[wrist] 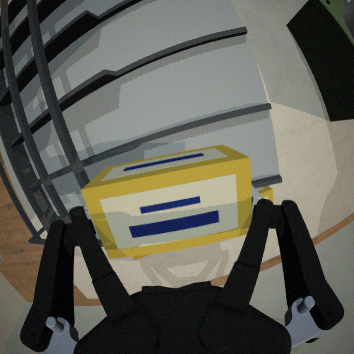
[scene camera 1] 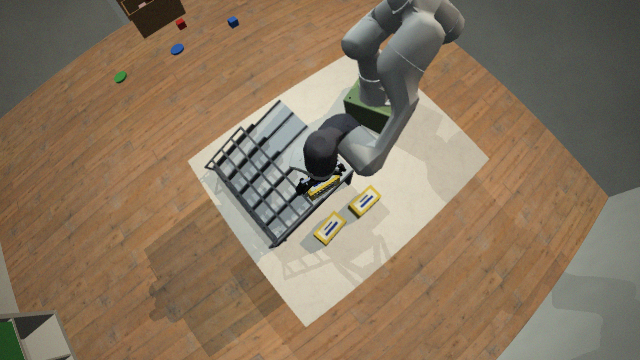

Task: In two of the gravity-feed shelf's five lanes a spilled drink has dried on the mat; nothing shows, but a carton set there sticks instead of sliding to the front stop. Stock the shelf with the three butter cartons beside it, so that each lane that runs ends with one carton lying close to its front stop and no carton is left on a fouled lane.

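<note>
The gravity-feed shelf is a grey sloped rack with dark lane dividers and a barred front. My gripper is shut on a yellow butter carton with white and blue labels. The held carton is at the outermost lane, on the side of the loose cartons; whether it touches the mat is unclear. A second carton and a third carton lie flat beside the shelf. Part of a loose carton shows behind the right finger in the wrist view. I see no carton in the other lanes.
The green robot base stands behind the shelf on the pale mat. A blue cube, a red cube, a blue disc and a green disc lie on the wooden floor, far from the shelf.
</note>
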